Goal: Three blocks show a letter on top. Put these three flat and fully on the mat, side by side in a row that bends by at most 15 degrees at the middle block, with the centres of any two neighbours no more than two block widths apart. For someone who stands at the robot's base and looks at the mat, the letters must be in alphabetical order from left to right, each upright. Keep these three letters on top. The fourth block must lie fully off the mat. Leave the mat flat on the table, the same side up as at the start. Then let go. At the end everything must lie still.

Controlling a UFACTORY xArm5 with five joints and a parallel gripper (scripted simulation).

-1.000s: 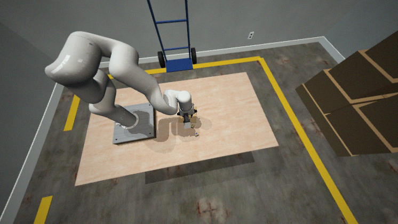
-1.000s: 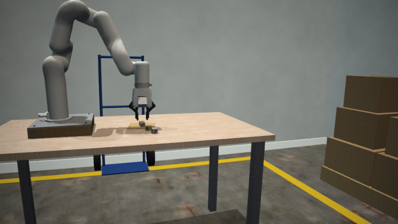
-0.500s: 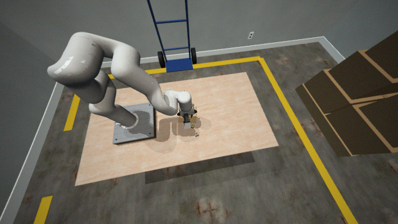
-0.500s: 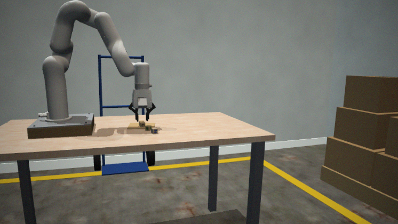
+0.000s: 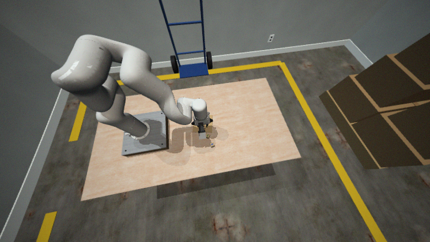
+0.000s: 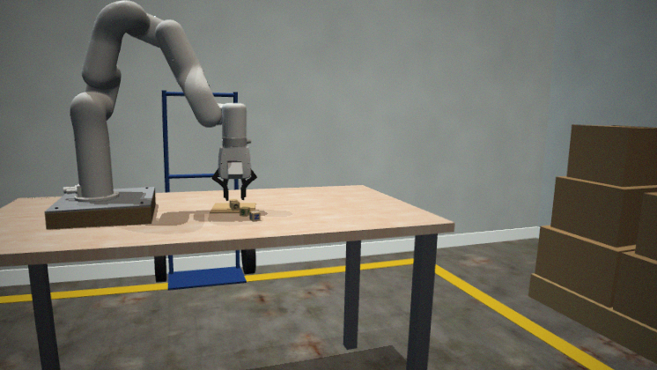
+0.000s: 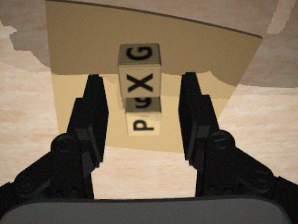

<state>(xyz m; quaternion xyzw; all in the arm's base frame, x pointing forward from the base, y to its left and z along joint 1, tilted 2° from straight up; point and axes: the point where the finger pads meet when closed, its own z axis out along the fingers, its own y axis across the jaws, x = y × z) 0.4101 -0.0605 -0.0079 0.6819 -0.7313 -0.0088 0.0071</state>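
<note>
The block is 40 mm below my hand. From my hand the other things lie so: tan mat: 40 mm to the left, 50 mm below.
</note>
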